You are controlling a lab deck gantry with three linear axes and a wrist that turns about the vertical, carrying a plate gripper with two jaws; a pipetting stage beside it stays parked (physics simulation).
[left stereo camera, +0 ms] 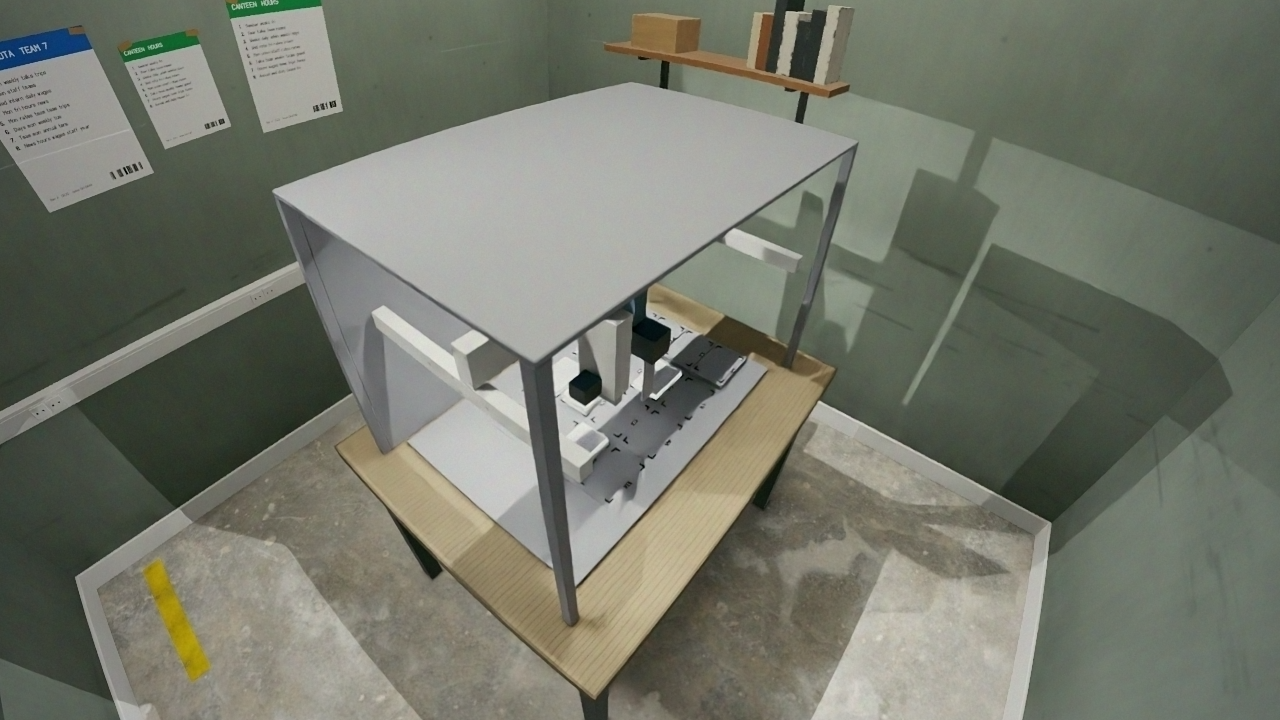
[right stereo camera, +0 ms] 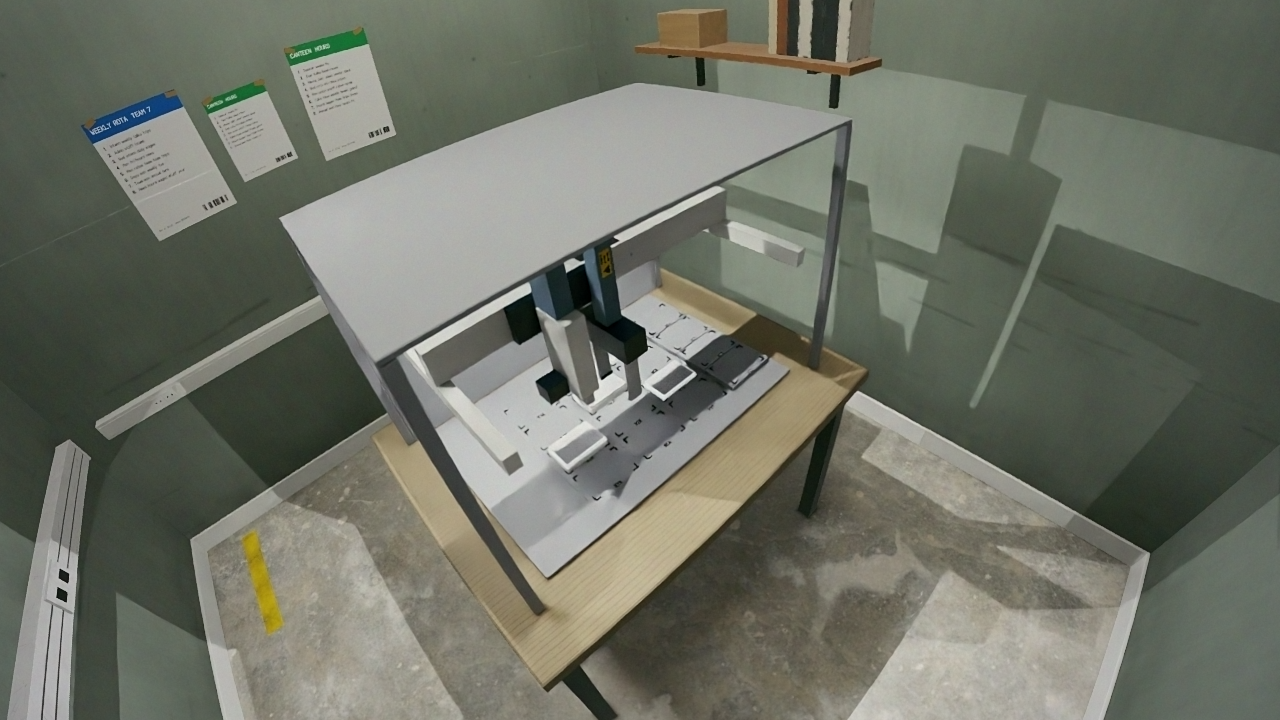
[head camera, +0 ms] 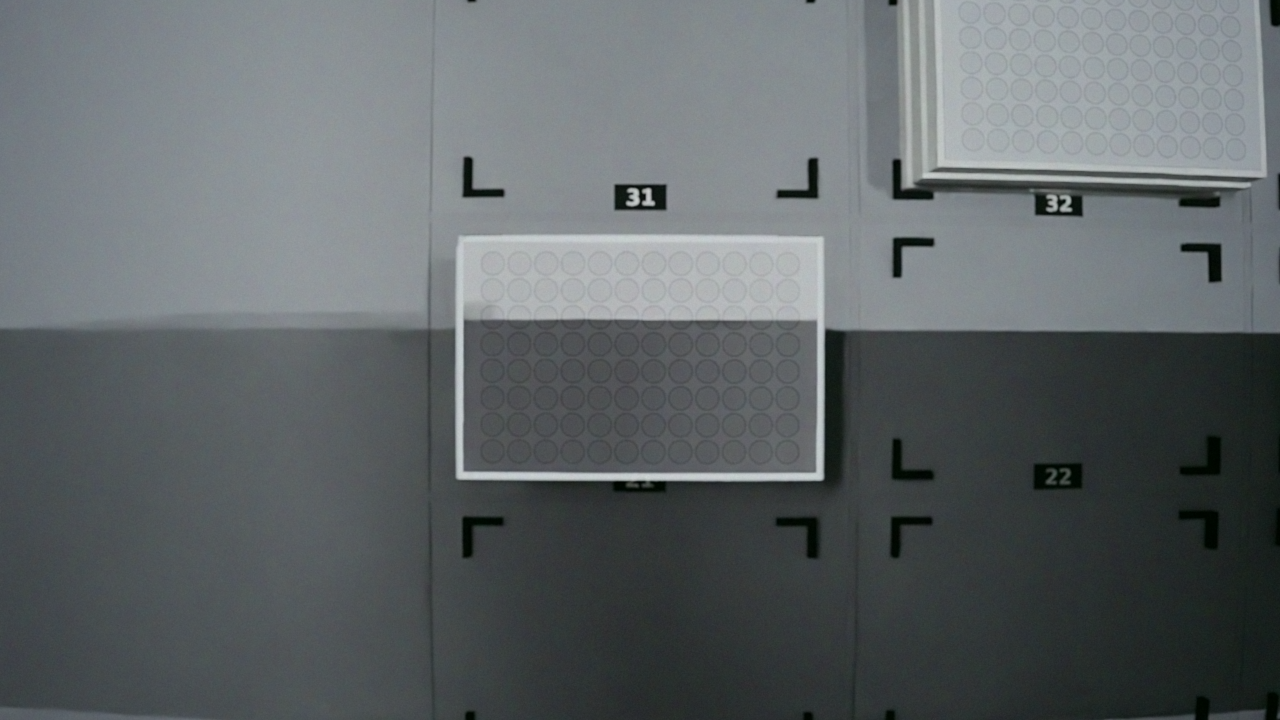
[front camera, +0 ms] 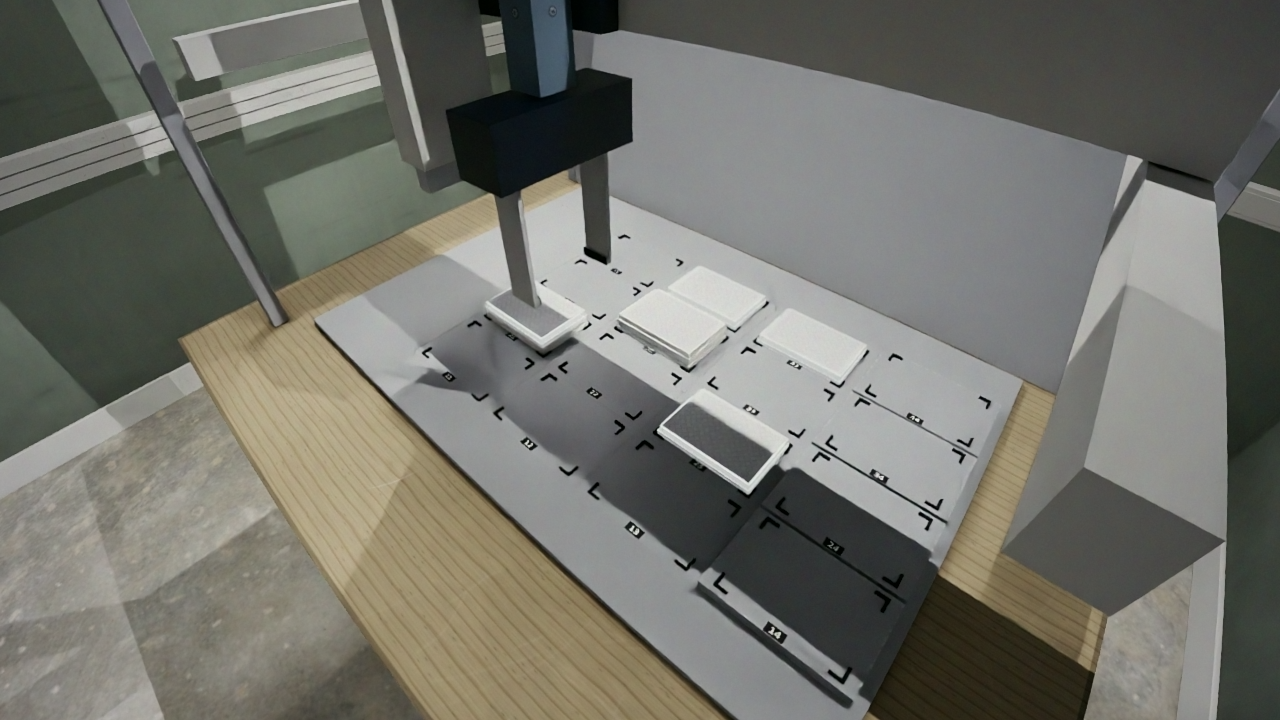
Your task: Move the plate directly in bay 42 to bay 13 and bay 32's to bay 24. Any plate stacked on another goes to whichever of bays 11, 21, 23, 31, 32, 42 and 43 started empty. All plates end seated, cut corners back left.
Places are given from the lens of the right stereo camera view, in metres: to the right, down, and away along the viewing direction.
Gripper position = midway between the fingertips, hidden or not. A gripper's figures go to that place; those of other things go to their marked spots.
my gripper [right stereo camera: 620, 385]: -0.05, 0.06, 1.21
grey frame post [right stereo camera: 392, 373]: -0.27, 0.01, 0.52
